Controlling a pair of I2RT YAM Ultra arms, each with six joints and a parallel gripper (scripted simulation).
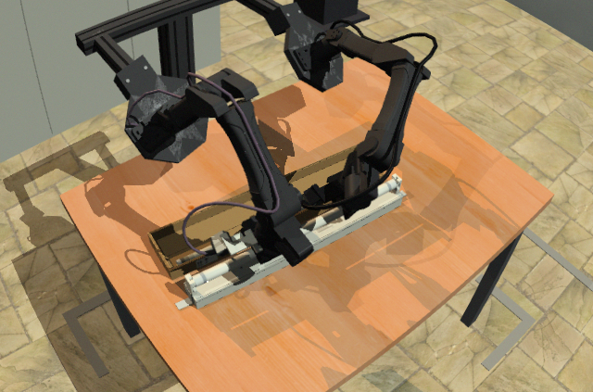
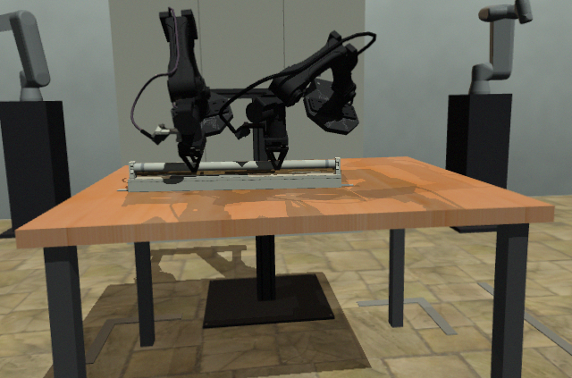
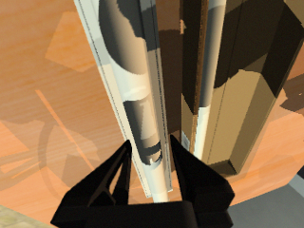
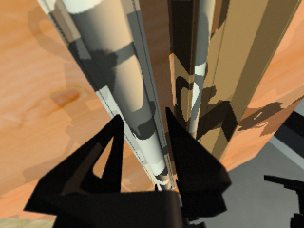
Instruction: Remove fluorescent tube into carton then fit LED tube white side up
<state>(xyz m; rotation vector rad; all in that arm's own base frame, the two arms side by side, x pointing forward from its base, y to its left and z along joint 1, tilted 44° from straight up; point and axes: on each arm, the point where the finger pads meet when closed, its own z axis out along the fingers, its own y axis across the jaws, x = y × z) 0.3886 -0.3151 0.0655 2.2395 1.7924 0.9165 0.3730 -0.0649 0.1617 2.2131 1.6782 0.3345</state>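
Right now my left hand is 1 cm past the light fixture, 12 cm to the left of it and 1 cm above it.
Now: the light fixture 120 mm to the left of my right hand, 10 mm below it and 10 mm ahead of it.
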